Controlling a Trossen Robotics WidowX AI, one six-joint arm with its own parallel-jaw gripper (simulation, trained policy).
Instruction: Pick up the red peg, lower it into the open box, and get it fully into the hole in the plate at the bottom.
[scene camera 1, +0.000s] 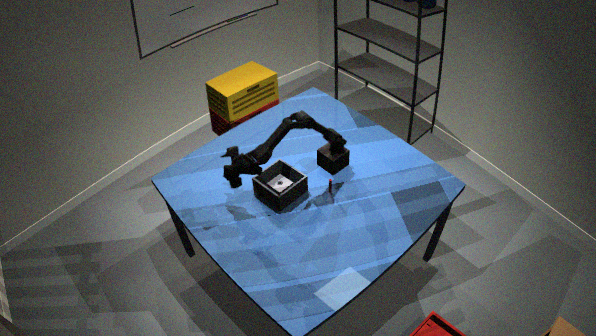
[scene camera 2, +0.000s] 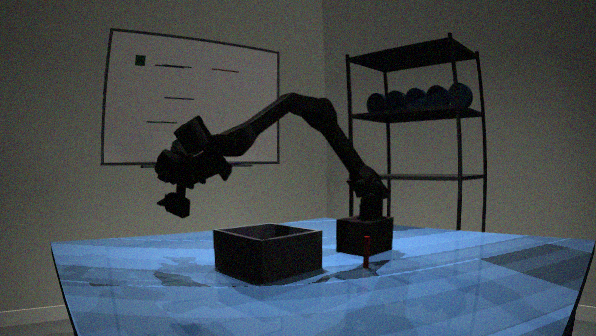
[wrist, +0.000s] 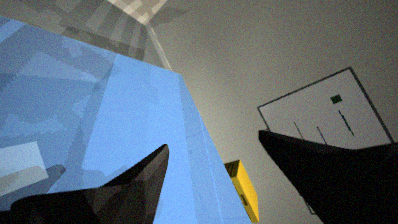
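Observation:
My gripper (scene camera 2: 159, 187) is in view, and the wrist view also shows my gripper (wrist: 213, 141). A dark box (scene camera 2: 265, 253) is in view as well; scene camera 1 also shows the dark box (scene camera 1: 300, 181). In the wrist view the dark box is out of frame.

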